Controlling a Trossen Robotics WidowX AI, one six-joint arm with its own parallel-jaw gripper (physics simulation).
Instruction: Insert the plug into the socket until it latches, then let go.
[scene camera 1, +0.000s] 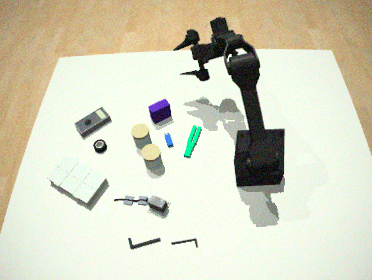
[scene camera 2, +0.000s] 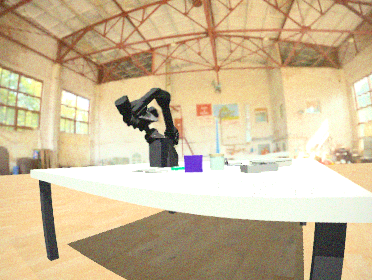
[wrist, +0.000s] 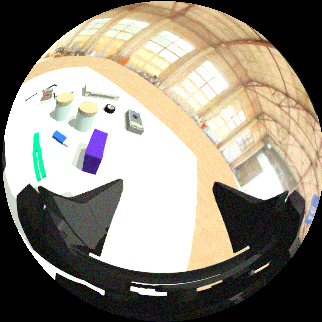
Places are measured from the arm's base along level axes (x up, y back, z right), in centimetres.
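Where they show: gripper, fingertip midpoint: (scene camera 1: 176, 62) (scene camera 2: 161, 129) (wrist: 169, 185); arm's base, link origin: (scene camera 1: 257, 157) (scene camera 2: 166, 148).
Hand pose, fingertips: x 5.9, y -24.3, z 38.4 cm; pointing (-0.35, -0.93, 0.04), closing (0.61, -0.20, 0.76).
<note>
Each offset is from my fingertips to the centre of the thing. "spot": to the spot under its first point.
A dark-grey socket block @[dx -14.7, dy -7.5, dz -48.1 cm] (scene camera 1: 158, 202) lies near the front left of the table. Beside it, on its left, a black cable carries two small light-grey pieces (scene camera 1: 129, 200) (scene camera 1: 143, 200), which look like the plug and its clip. Whether the plug touches the socket is too small to tell. In the wrist view this socket @[spot: dx -14.9, dy -7.6, dz -48.1 cm] (wrist: 47, 94) is small and blurred at the upper left. My gripper (scene camera 1: 178, 61) (wrist: 169, 185) is open and empty, high over the table's back part, far from plug and socket. The fingertips are hard to make out in scene camera 2.
A purple box @[dx -13.5, dy -7.2, dz -11.5 cm] (scene camera 1: 160, 111) (scene camera 2: 193, 163) (wrist: 95, 151), two lidded jars @[dx -13.4, dy -13.5, dz -22.7 cm] (scene camera 1: 141, 135) @[dx -13.4, dy -9.3, dz -31.8 cm] (scene camera 1: 152, 156), a blue stick @[dx -16.3, dy -4.3, dz -22.1 cm] (scene camera 1: 169, 140), green tweezers-like tool @[dx -16.3, dy +4.3, dz -23.8 cm] (scene camera 1: 192, 141), meter @[dx -15.4, dy -33.7, dz -13.0 cm] (scene camera 1: 93, 121), black ring @[dx -16.0, dy -29.2, dz -24.3 cm] (scene camera 1: 100, 146), white tiled block @[dx -15.2, dy -35.5, dz -38.4 cm] (scene camera 1: 78, 179) and two hex keys @[dx -16.5, dy -11.3, dz -59.2 cm] (scene camera 1: 145, 243) @[dx -16.6, dy +0.9, dz -61.1 cm] (scene camera 1: 185, 242) lie around.
</note>
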